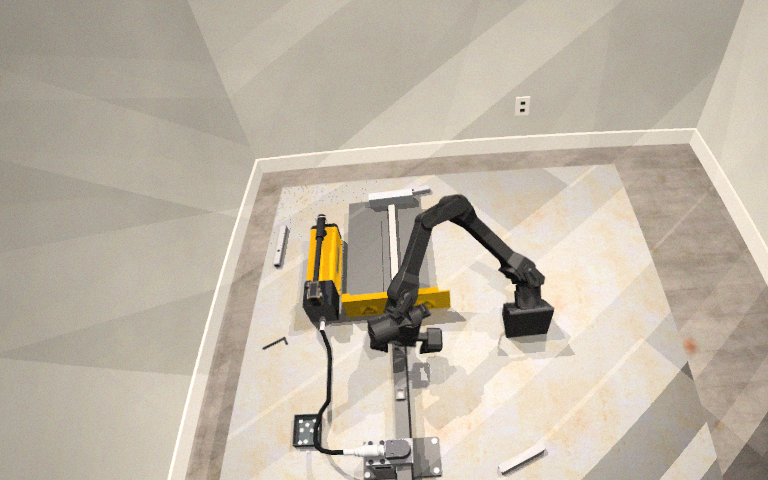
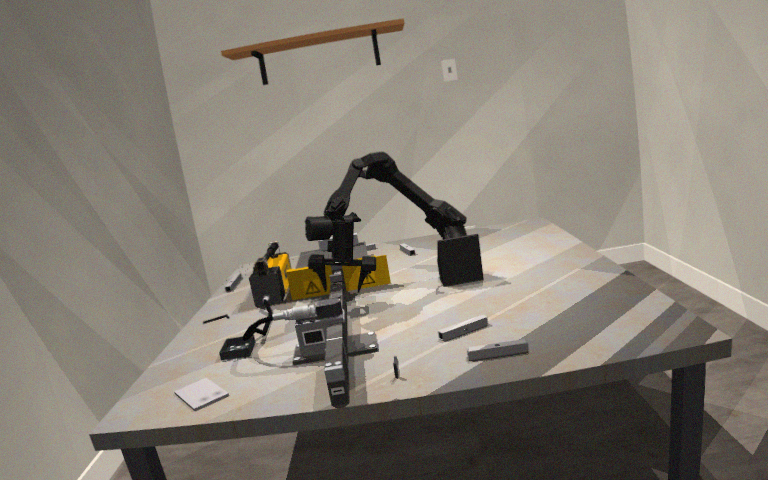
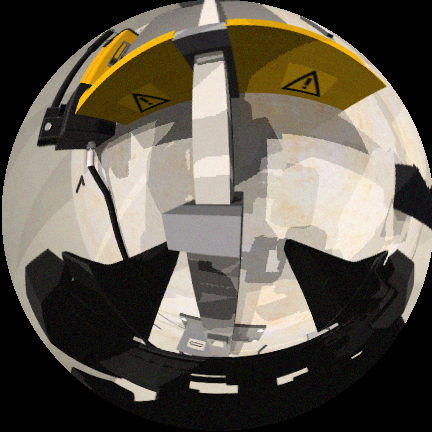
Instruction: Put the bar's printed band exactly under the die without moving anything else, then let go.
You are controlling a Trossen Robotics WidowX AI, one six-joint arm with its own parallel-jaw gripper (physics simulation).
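Places are measured from the arm's base along level axes (x left, y ahead, z down), in metres.
Pixels of known places: gripper, between the fingertips: (image 1: 403, 351); arm's base, origin of its link: (image 1: 529, 306) (image 2: 458, 246).
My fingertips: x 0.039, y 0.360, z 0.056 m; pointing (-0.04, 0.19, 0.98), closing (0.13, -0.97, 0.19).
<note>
For each thing: its top centre in the pictures, then the offset to it from my fingertips. "pt": a spot on its surface instead.
- light grey block, a spot on its surface: (image 3: 204, 230) pt dx -0.032, dy +0.006, dz -0.044 m
- press head, a spot on its surface: (image 2: 328, 308) (image 1: 398, 457) pt dx +0.300, dy +0.045, dz -0.062 m
- yellow guard, a spot on its surface: (image 1: 362, 305) (image 2: 305, 279) pt dx -0.165, dy +0.099, dz -0.011 m
- yellow-black machine, a spot on its surface: (image 1: 325, 260) pt dx -0.337, dy +0.199, dz -0.035 m
- hex key, centre of its top: (image 2: 215, 318) (image 1: 274, 345) dx -0.108, dy +0.388, dz +0.043 m
- black box, a spot on its surface: (image 2: 236, 348) (image 1: 305, 426) pt dx +0.156, dy +0.297, dz +0.046 m
A long pale strip (image 1: 391, 237) (image 3: 212, 125) runs through the yellow guard to a light grey block (image 3: 204, 230). A darker grey bar-like length (image 1: 401, 421) (image 2: 335, 376) (image 3: 215, 305) continues from there through the press and sticks out at its front. I cannot make out the printed band. The press head (image 1: 397, 448) (image 2: 328, 308) sits over this length; its die cannot be seen clearly. My gripper (image 1: 405, 345) (image 2: 342, 289) (image 3: 234, 244) is open and empty, low in front of the guard, one finger on each side of the grey length near the block.
The yellow guard (image 1: 362, 305) (image 2: 305, 283) (image 3: 350, 60) stands behind my gripper. A yellow-black machine (image 1: 325, 260) (image 2: 279, 266) is at the left, its cable reaching the press. Loose bars (image 1: 522, 459) (image 2: 463, 327), a hex key (image 1: 274, 343) (image 2: 216, 319) and a black box (image 1: 300, 430) (image 2: 236, 348) lie around.
</note>
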